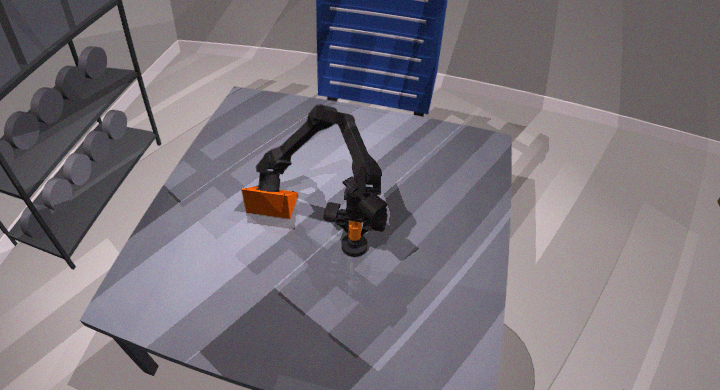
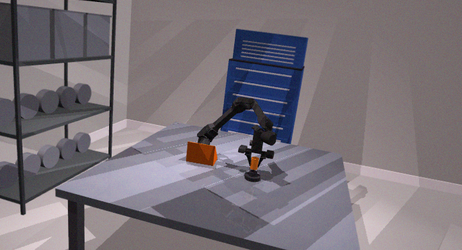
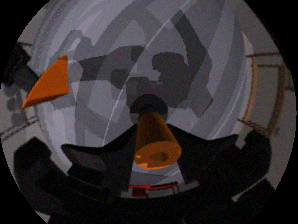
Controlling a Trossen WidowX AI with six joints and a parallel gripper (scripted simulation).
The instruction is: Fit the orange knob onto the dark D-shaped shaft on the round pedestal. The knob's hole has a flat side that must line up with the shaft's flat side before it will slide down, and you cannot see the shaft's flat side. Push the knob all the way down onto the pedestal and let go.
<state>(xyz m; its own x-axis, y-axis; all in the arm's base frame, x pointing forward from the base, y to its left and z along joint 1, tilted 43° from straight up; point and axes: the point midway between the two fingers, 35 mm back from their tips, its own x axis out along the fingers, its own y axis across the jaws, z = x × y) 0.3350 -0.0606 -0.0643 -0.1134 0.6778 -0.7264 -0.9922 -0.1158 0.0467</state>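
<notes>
The orange knob is 20 mm above my gripper tip. From my gripper tip the other things lie so: dark round pedestal: 40 mm below.
</notes>
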